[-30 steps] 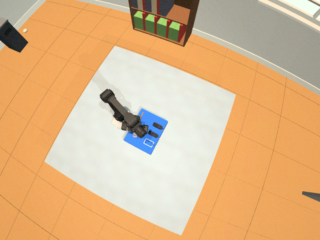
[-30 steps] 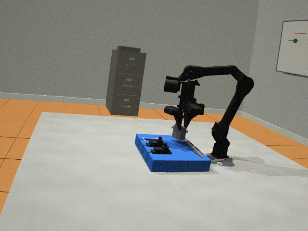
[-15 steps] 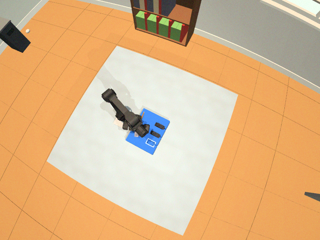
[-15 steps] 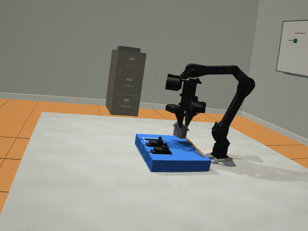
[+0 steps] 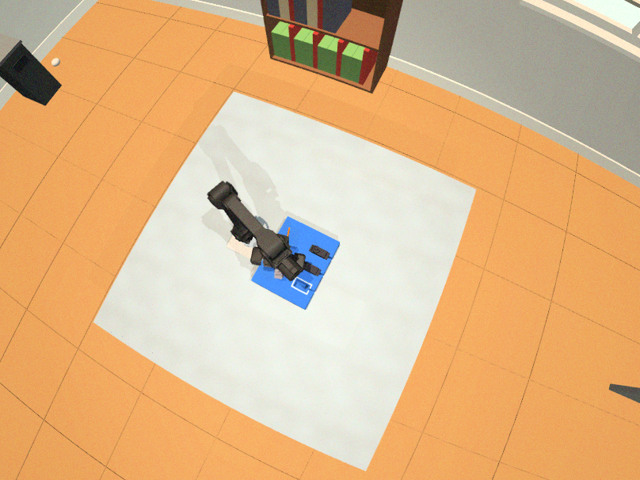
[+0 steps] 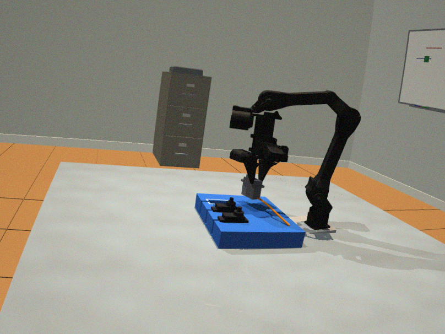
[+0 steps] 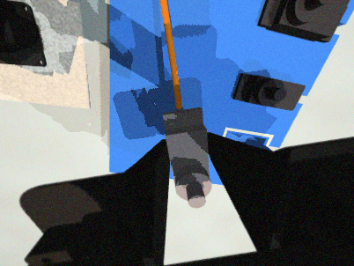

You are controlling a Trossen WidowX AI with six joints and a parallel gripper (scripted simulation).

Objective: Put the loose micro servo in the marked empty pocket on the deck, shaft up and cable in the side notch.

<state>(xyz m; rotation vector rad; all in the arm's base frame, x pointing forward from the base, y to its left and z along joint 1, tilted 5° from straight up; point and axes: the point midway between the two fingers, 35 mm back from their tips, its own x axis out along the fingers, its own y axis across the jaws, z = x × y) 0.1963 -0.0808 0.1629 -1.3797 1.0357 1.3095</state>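
Right now the deck is 5 cm to the left of my gripper tip and 10 cm below it.
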